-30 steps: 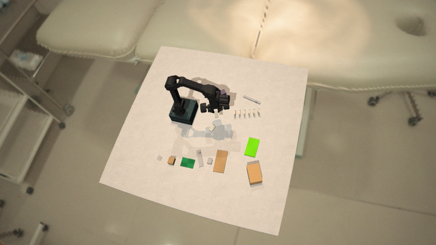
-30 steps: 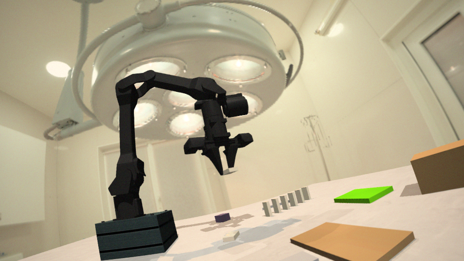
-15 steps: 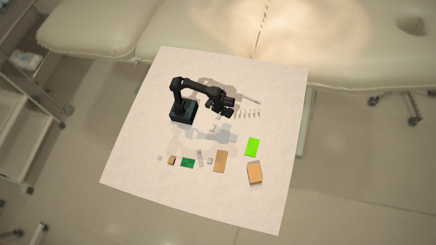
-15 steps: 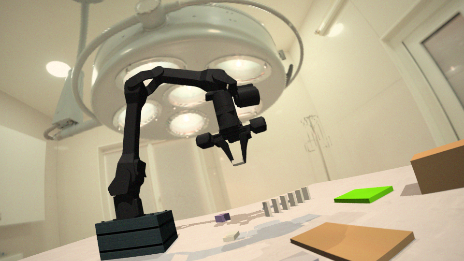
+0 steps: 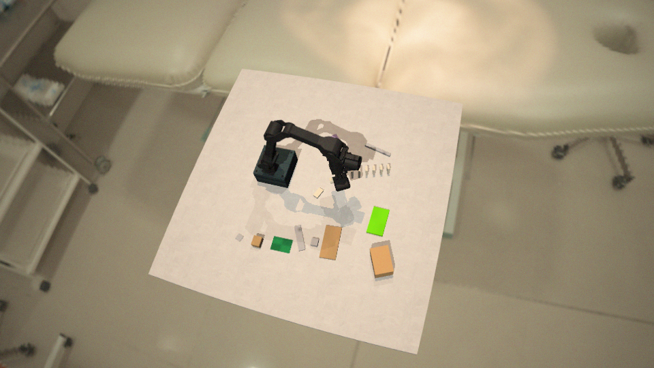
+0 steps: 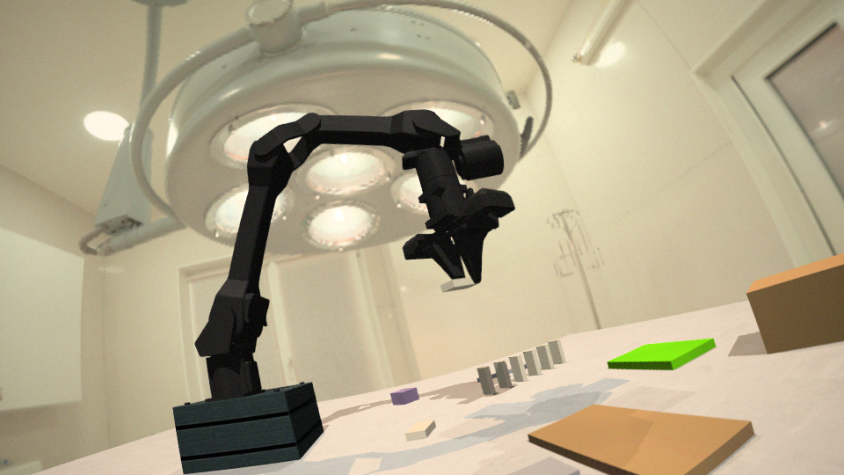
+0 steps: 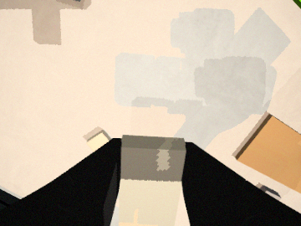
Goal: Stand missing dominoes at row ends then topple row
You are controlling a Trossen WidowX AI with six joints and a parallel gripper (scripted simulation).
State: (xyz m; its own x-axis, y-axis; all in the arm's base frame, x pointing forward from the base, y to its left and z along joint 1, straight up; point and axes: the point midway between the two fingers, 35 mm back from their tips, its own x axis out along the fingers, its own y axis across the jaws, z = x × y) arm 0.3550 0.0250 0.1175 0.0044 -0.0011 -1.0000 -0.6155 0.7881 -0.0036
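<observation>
Now: the bright green slab 210 mm ahead of my gripper tip, 60 mm to the right of it and 170 mm below it. Round my gripper tip: tan box: 290 mm ahead, 240 mm to the right, 140 mm below; purple cube: 150 mm behind, 270 mm to the left, 160 mm below; orange slab: 40 mm ahead, 230 mm to the right, 170 mm below.
</observation>
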